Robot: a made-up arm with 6 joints.
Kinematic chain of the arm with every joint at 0, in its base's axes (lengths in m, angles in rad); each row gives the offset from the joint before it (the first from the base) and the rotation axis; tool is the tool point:
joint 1: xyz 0 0 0.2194 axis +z
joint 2: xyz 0 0 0 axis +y
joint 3: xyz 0 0 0.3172 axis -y
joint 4: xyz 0 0 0 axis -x
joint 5: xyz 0.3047 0 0 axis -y
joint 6: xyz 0 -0.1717 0 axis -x
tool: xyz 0 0 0
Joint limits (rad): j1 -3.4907..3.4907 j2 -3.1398..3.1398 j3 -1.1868..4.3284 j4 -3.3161..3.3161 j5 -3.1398..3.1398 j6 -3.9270..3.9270
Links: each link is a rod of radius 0.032 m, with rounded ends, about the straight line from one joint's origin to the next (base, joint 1, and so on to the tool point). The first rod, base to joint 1, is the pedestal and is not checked.
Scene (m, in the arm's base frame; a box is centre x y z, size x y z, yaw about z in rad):
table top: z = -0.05
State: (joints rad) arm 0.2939 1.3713 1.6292 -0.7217 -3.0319 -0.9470
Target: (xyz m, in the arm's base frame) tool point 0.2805 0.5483 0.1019
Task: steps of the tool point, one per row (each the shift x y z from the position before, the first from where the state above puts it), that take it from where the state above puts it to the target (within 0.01 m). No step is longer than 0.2 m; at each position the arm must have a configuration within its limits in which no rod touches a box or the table.
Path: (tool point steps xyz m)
1: -0.0379 0.1573 -0.0385
2: -0.0783 0.1404 -0.0378
3: -0.1119 0.1128 -0.0368
4: -0.1360 0.0774 -0.0353

